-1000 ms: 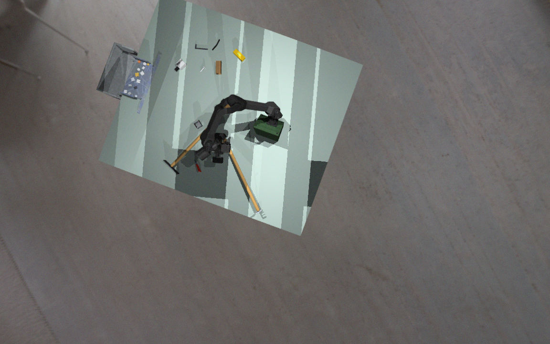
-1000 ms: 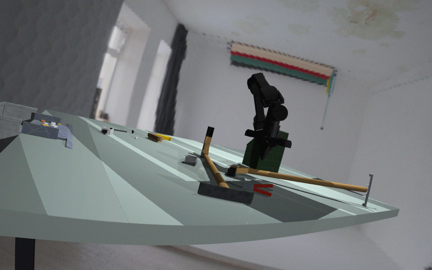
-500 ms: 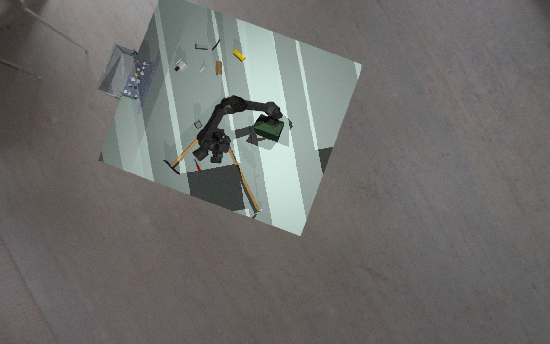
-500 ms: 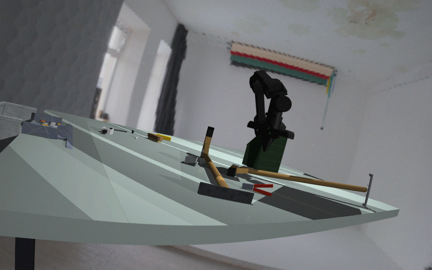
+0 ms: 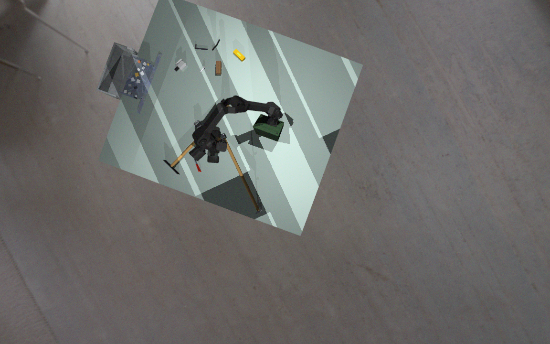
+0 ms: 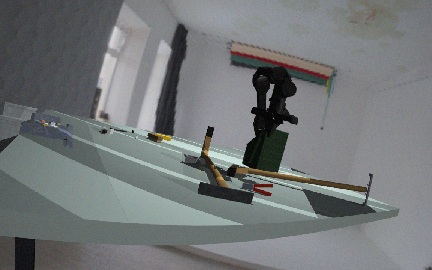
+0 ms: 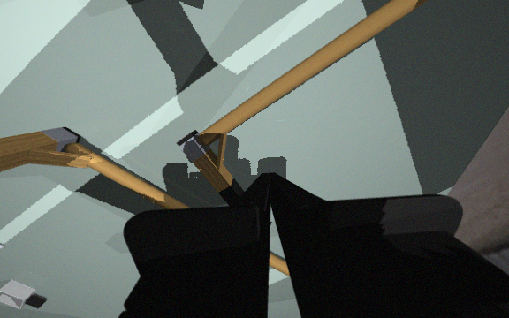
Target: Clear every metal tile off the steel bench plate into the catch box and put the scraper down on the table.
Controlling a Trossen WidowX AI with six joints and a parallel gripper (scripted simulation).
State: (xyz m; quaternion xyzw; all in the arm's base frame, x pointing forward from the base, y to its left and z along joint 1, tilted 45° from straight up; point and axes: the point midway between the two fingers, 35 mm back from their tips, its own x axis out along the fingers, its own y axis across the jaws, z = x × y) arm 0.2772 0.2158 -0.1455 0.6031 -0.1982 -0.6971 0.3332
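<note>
Now: gripper tip 19 cm short of the long scraper, 5 cm to the left of it and 11 cm above it. From my gripper tip the other things lie so: wooden block 21 cm ahead, 55 cm to the right, 16 cm below; then small grey box 23 cm ahead, 12 cm to the right, 16 cm below; then red-handled tool 16 cm ahead, 15 cm to the left, 16 cm below.
</note>
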